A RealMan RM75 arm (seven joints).
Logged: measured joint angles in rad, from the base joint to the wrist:
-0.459, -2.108, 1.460, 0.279, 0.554, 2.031, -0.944
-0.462, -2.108, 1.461, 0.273, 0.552, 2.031, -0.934
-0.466, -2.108, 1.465, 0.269, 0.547, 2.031, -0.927
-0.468, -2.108, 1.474, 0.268, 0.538, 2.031, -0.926
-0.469, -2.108, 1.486, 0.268, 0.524, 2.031, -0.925
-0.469, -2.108, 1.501, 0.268, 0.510, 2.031, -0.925
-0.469, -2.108, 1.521, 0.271, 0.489, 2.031, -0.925
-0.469, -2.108, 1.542, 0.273, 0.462, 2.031, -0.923
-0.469, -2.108, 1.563, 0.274, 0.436, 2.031, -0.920
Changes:
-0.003, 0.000, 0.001, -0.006, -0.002, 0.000, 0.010
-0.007, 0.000, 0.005, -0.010, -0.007, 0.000, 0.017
-0.009, 0.000, 0.014, -0.011, -0.016, 0.000, 0.018
-0.010, 0.000, 0.026, -0.011, -0.030, 0.000, 0.019
-0.010, 0.000, 0.041, -0.011, -0.044, 0.000, 0.019
-0.010, 0.000, 0.061, -0.008, -0.065, 0.000, 0.019
-0.010, 0.000, 0.082, -0.006, -0.092, 0.000, 0.021
-0.010, 0.000, 0.103, -0.005, -0.118, 0.000, 0.024

